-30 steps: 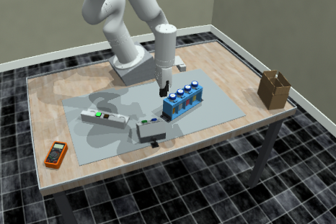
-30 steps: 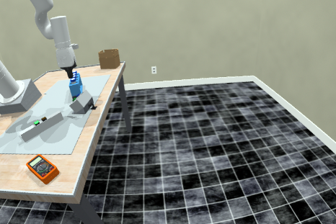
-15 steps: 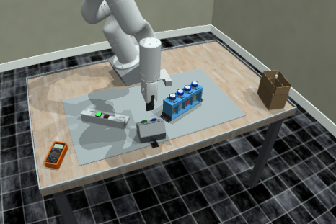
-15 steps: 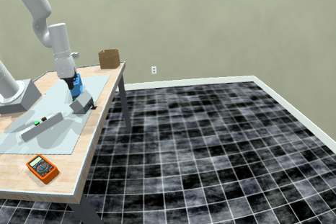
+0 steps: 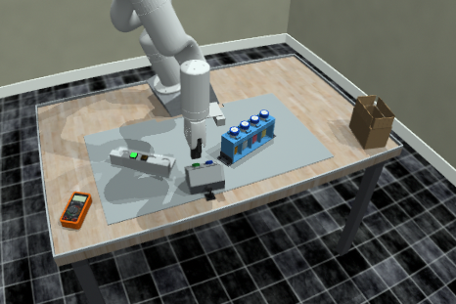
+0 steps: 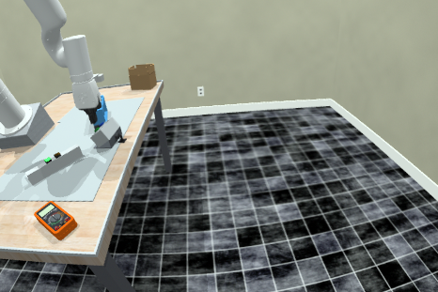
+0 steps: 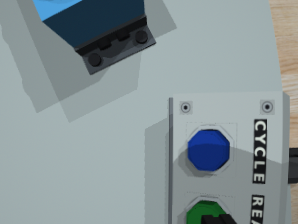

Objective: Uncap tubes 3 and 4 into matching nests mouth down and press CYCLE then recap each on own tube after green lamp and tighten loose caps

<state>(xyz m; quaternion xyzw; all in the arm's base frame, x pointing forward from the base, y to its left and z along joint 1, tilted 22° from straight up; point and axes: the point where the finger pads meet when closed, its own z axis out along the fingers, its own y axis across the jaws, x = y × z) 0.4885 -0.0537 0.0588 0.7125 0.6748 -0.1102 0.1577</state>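
My gripper is now 5 cm above the green key. Round my hand: blue key 5 cm below, 4 cm to the left; then blue-and-white cap 16 cm to the left, 7 cm behind; then key housing 6 cm below, 2 cm to the left, 2 cm ahead.
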